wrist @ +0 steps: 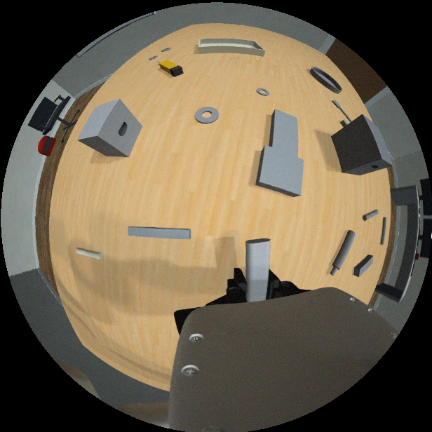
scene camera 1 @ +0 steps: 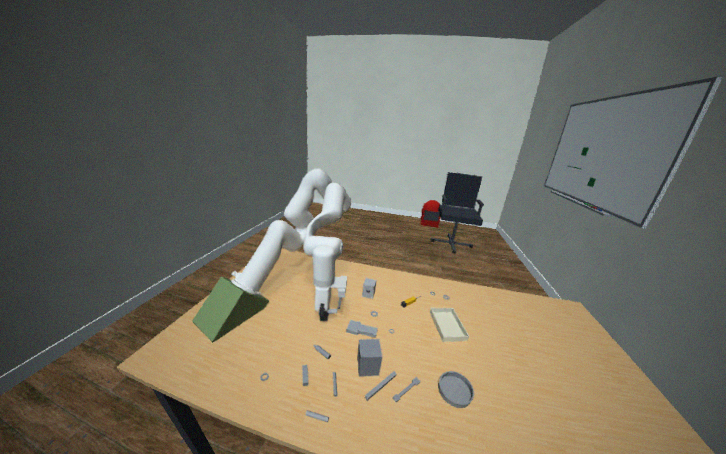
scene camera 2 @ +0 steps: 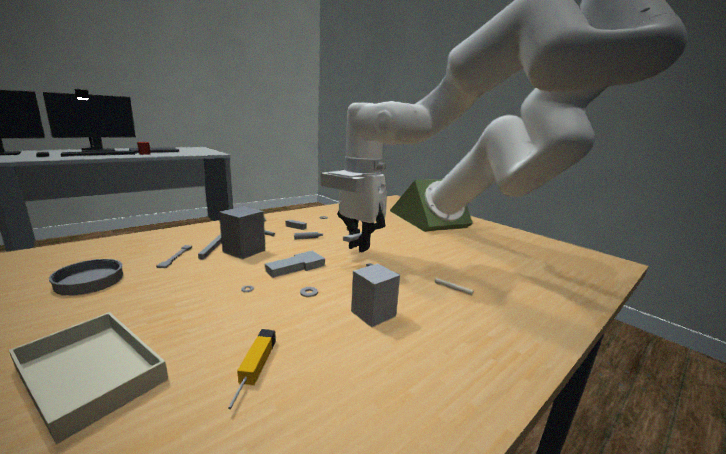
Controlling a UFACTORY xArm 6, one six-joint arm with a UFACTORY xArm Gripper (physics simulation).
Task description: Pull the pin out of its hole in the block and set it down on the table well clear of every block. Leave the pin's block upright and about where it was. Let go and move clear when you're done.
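Places are measured from the arm's base along level axes (x ahead, y left, z up), in millimetres.
Where they show: gripper, between the fingertips: (scene camera 1: 324, 317) (scene camera 2: 358, 248); arm's base, origin of its link: (scene camera 1: 245, 288) (scene camera 2: 444, 201).
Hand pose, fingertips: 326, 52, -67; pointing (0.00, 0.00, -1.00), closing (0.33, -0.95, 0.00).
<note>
Things, the pixels of their top centre, and the offset from my fingertips, as dx, dy, dz.
- light grey pin, centre of its top: (scene camera 2: 356, 232) +13, +5, +43
- small grey block, centre of its top: (scene camera 2: 376, 273) (scene camera 1: 370, 282) +114, +214, +60
- large grey block, centre of its top: (scene camera 2: 241, 211) (scene camera 1: 370, 347) +219, -123, +80
- stepped grey piece, centre of its top: (scene camera 2: 294, 260) (scene camera 1: 362, 327) +155, +5, +7
- pale rod, centre of its top: (scene camera 2: 454, 284) -60, +222, +0
- tray, centre of its top: (scene camera 2: 85, 355) (scene camera 1: 448, 321) +465, +155, +15
- yellow screwdriver, centre of its top: (scene camera 2: 251, 360) (scene camera 1: 412, 298) +308, +242, +8
- round dish, centre of its top: (scene camera 2: 87, 270) (scene camera 1: 456, 386) +489, -107, +10
My gripper (scene camera 1: 324, 312) (scene camera 2: 358, 246) (wrist: 249, 279) is shut on a light grey pin (scene camera 2: 351, 237) (wrist: 258, 265) and holds it lying roughly level above the table, apart from both blocks. The small grey block (scene camera 1: 368, 288) (scene camera 2: 375, 294) (wrist: 107, 129) stands upright with an open hole in one side. The large grey block (scene camera 1: 369, 357) (scene camera 2: 242, 232) (wrist: 359, 145) stands upright, and a small dark opening shows low in its side in the wrist view. I cannot tell which block the pin belongs to. The fingers partly hide the pin.
A stepped grey piece (scene camera 1: 361, 328) (scene camera 2: 295, 263) (wrist: 281, 160) lies between the blocks. A flat bar (wrist: 159, 233) and pale rod (scene camera 2: 454, 286) (wrist: 90, 253) lie near the gripper. A tray (scene camera 2: 109, 412), yellow screwdriver (scene camera 2: 255, 357), round dish (scene camera 1: 455, 389) and several loose parts lie around.
</note>
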